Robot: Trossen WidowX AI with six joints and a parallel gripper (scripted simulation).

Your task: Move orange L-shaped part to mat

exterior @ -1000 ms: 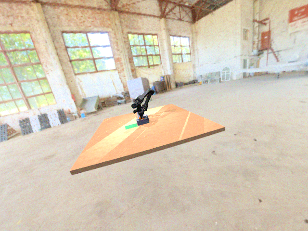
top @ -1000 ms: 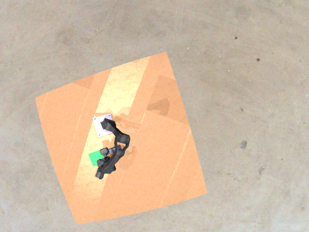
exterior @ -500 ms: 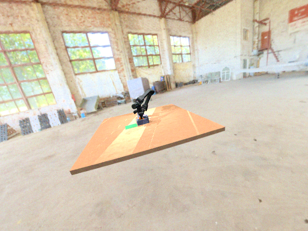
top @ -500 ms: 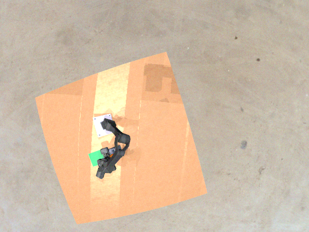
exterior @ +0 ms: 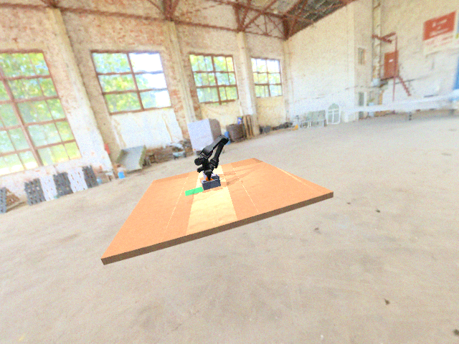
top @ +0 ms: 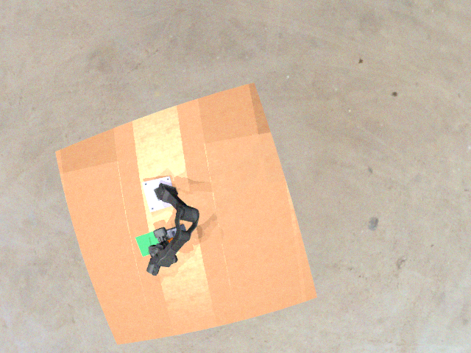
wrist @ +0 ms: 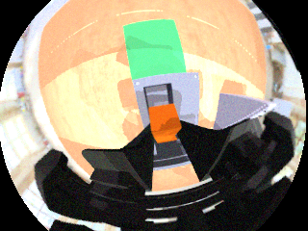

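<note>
Right now the green mat is 2 cm behind my gripper tip, 14 cm to the right of it and 8 cm below it. From my gripper tip the other things lie so: orange L-shaped part: 1 cm behind, 4 cm to the left, 3 cm below.
</note>
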